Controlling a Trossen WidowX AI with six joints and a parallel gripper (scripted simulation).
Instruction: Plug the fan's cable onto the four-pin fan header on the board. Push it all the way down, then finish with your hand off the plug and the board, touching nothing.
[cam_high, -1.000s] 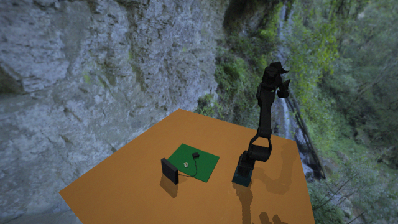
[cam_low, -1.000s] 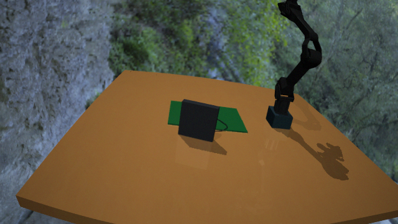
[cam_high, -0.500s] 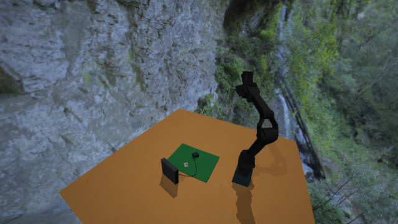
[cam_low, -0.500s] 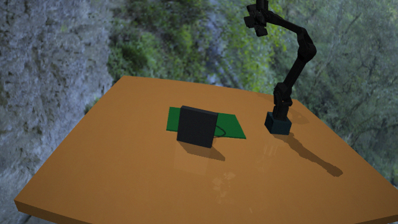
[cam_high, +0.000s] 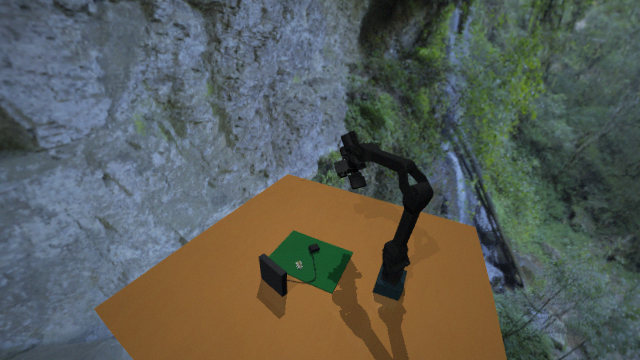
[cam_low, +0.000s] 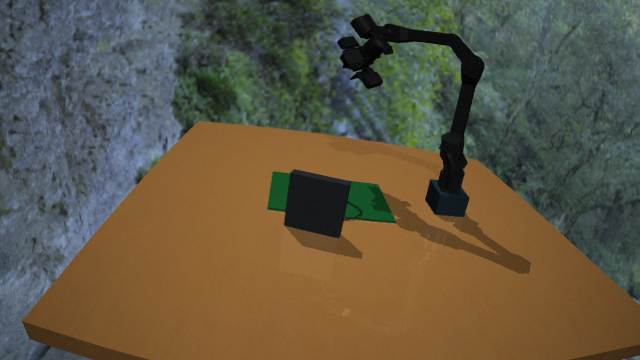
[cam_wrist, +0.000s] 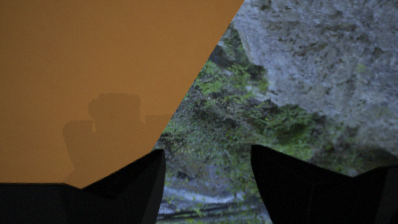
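Right now my gripper tip is 1 cm past the black plug, 25 cm to the right of it and 29 cm above it. From my gripper tip the other things lie so: white four-pin fan header: 2 cm behind, 36 cm to the left, 30 cm below; black fan: 1 cm behind, 48 cm to the left, 24 cm below; green board: 2 cm behind, 30 cm to the left, 31 cm below.
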